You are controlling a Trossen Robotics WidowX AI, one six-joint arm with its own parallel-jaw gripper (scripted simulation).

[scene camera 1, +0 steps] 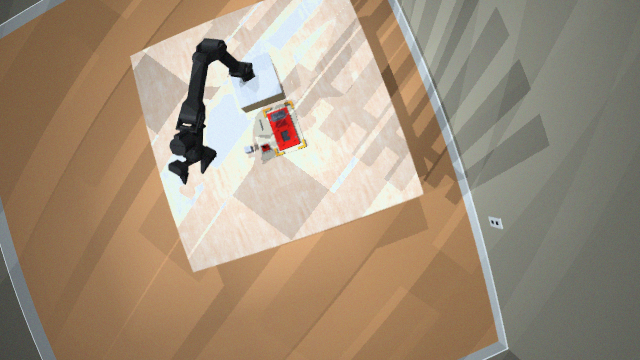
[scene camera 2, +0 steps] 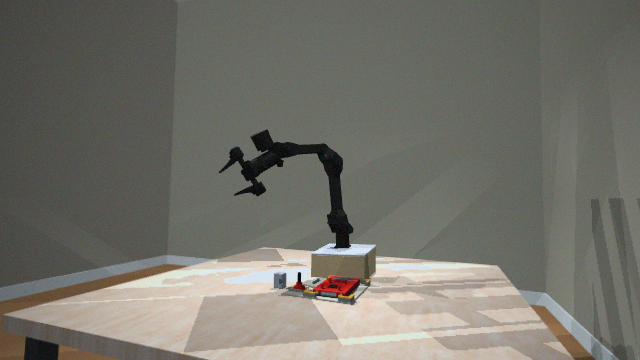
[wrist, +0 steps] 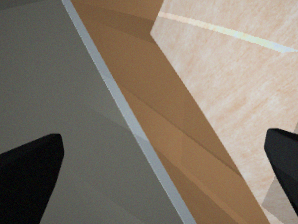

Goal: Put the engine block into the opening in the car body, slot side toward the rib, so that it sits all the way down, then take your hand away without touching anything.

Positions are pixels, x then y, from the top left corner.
Labels:
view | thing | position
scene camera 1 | my gripper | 193, 178
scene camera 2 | my gripper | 226, 183
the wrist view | my gripper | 166, 142

